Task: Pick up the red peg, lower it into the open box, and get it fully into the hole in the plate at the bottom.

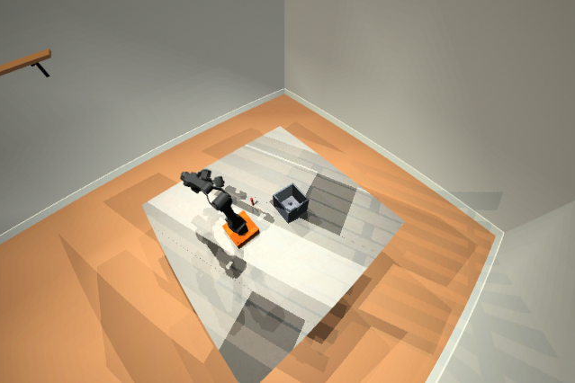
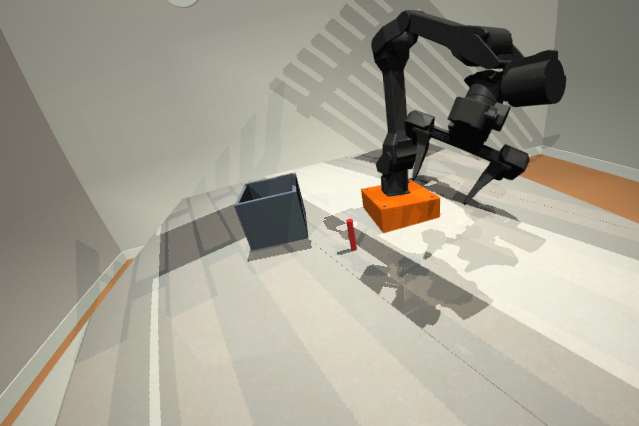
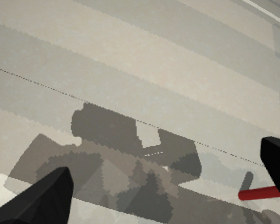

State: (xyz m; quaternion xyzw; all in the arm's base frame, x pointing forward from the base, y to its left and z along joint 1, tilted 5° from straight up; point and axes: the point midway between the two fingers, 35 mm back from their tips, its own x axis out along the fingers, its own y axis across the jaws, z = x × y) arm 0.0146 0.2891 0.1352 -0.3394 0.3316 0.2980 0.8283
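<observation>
Right now the red peg is 130 mm ahead of my gripper tip, 150 mm to the right of it and 140 mm below it. The rest, counted from my gripper tip: plate: 320 mm ahead, 320 mm to the right, 140 mm below.
</observation>
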